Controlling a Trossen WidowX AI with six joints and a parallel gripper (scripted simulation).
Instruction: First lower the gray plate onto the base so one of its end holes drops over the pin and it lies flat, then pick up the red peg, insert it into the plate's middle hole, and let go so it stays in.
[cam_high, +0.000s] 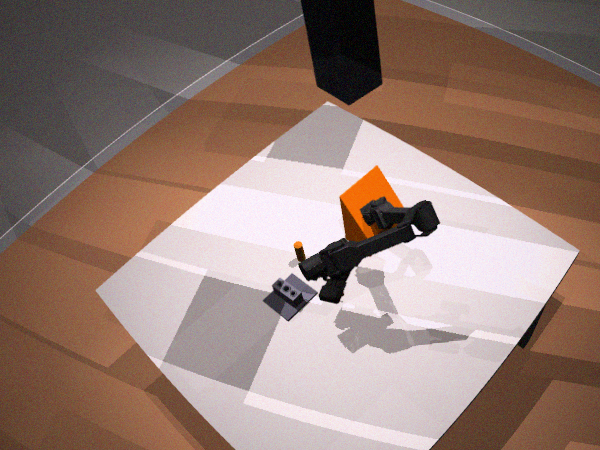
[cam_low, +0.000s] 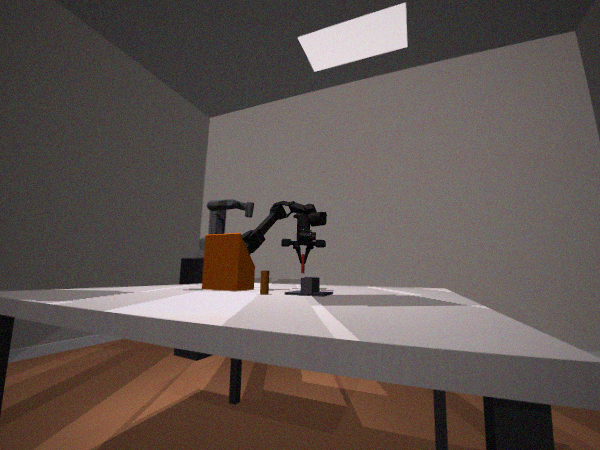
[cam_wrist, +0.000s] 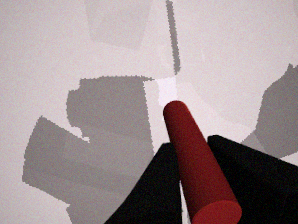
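Now: gripper tip 150 mm to the left of the gray plate, 110 mm short of it and 70 mm above it. Also, from my gripper tip: red peg (right at my gripper tip); base (140 mm to the right, 100 mm below, 100 mm ahead); small orange cylinder (250 mm to the right, 70 mm below, 20 mm behind).
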